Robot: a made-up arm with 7 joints. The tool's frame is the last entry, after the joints.
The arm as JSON. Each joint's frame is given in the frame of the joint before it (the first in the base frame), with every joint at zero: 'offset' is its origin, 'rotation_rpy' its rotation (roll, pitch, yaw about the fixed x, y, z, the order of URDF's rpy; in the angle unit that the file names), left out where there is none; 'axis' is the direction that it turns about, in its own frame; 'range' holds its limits. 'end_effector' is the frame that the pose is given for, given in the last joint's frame.
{
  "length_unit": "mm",
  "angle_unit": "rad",
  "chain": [
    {
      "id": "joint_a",
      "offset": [
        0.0,
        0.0,
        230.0
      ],
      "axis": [
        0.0,
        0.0,
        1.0
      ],
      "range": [
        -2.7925,
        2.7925
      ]
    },
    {
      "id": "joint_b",
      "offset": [
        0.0,
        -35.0,
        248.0
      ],
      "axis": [
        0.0,
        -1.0,
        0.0
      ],
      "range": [
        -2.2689,
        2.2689
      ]
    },
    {
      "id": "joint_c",
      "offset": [
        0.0,
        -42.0,
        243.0
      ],
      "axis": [
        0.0,
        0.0,
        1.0
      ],
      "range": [
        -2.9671,
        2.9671
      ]
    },
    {
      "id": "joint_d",
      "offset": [
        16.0,
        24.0,
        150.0
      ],
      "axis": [
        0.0,
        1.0,
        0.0
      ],
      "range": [
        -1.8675,
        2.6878
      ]
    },
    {
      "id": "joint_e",
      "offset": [
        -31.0,
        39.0,
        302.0
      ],
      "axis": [
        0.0,
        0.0,
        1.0
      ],
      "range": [
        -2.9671,
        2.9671
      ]
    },
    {
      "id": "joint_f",
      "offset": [
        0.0,
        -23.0,
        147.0
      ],
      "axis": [
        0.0,
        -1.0,
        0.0
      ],
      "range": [
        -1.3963,
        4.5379
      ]
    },
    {
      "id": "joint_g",
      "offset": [
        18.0,
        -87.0,
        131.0
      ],
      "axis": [
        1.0,
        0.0,
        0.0
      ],
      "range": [
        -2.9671,
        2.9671
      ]
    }
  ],
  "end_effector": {
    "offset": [
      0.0,
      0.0,
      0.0
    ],
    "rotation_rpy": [
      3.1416,
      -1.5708,
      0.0
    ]
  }
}
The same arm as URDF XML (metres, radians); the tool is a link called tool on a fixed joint. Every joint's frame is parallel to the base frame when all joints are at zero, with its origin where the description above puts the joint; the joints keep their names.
<robot name="arm">
  <joint name="tool_fixed" type="fixed">
    <parent link="link7"/>
    <child link="tool"/>
    <origin xyz="0 0 0" rpy="-3.1416 -1.5708 0"/>
  </joint>
  <joint name="joint_g" type="revolute">
    <parent link="link6"/>
    <child link="link7"/>
    <origin xyz="0.018 -0.087 0.131"/>
    <axis xyz="1 0 0"/>
    <limit lower="-2.9671" upper="2.9671"/>
  </joint>
  <joint name="joint_f" type="revolute">
    <parent link="link5"/>
    <child link="link6"/>
    <origin xyz="0 -0.023 0.147"/>
    <axis xyz="0 -1 0"/>
    <limit lower="-1.3963" upper="4.5379"/>
  </joint>
  <joint name="joint_e" type="revolute">
    <parent link="link4"/>
    <child link="link5"/>
    <origin xyz="-0.031 0.039 0.302"/>
    <axis xyz="0 0 1"/>
    <limit lower="-2.9671" upper="2.9671"/>
  </joint>
  <joint name="joint_d" type="revolute">
    <parent link="link3"/>
    <child link="link4"/>
    <origin xyz="0.016 0.024 0.15"/>
    <axis xyz="0 1 0"/>
    <limit lower="-1.8675" upper="2.6878"/>
  </joint>
  <joint name="joint_c" type="revolute">
    <parent link="link2"/>
    <child link="link3"/>
    <origin xyz="0 -0.042 0.243"/>
    <axis xyz="0 0 1"/>
    <limit lower="-2.9671" upper="2.9671"/>
  </joint>
  <joint name="joint_b" type="revolute">
    <parent link="link1"/>
    <child link="link2"/>
    <origin xyz="0 -0.035 0.248"/>
    <axis xyz="0 -1 0"/>
    <limit lower="-2.2689" upper="2.2689"/>
  </joint>
  <joint name="joint_a" type="revolute">
    <parent link="base"/>
    <child link="link1"/>
    <origin xyz="0 0 0.23"/>
    <axis xyz="0 0 1"/>
    <limit lower="-2.7925" upper="2.7925"/>
  </joint>
  <link name="base"/>
  <link name="link1"/>
  <link name="link2"/>
  <link name="link3"/>
  <link name="link4"/>
  <link name="link5"/>
  <link name="link6"/>
  <link name="link7"/>
  <link name="tool"/>
</robot>

